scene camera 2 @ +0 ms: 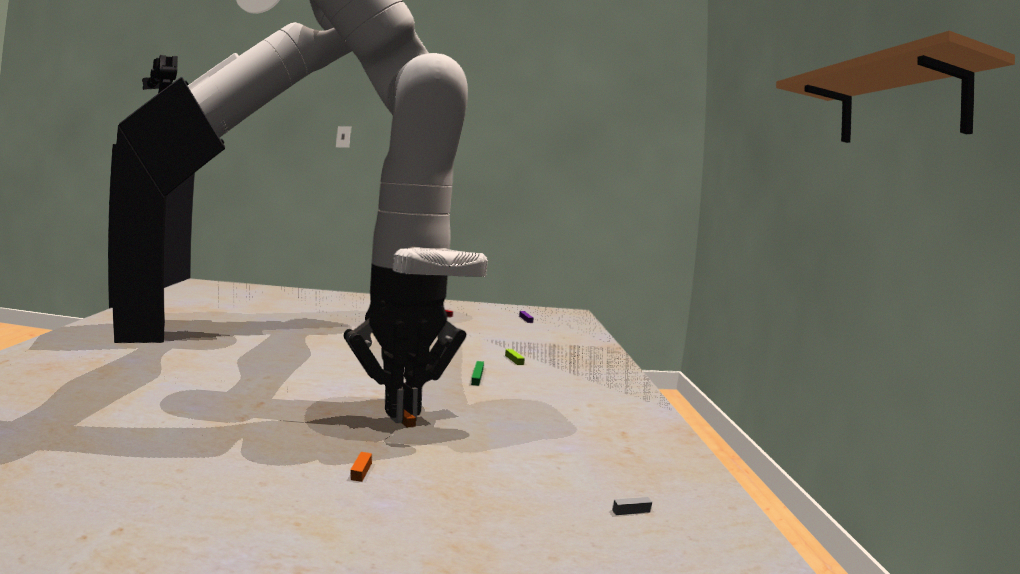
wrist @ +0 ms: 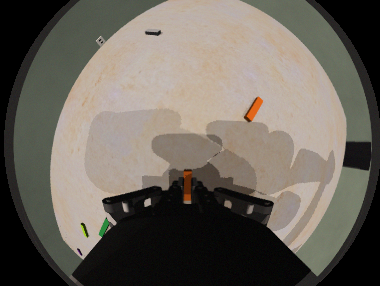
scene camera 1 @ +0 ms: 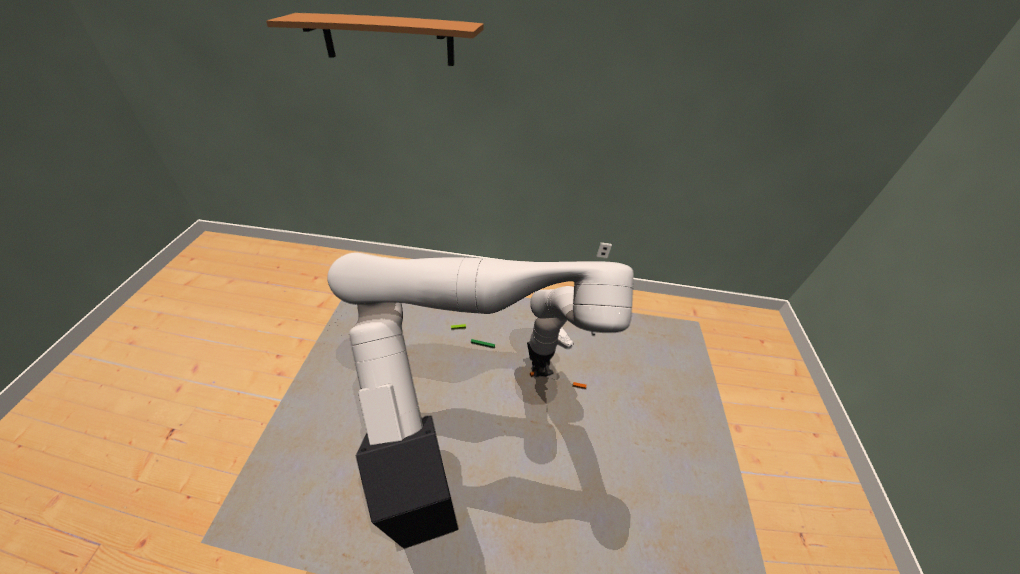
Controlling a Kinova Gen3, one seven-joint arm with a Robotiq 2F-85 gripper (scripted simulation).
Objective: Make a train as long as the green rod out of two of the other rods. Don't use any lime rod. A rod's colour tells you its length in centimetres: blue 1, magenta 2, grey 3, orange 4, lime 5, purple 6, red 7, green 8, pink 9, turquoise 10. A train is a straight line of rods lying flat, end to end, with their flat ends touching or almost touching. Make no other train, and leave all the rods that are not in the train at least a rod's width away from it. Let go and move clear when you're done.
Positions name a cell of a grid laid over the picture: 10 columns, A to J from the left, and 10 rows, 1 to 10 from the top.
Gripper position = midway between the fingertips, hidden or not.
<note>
In view: the gripper (scene camera 2: D8).
The gripper is seen too in the wrist view (wrist: E7).
</note>
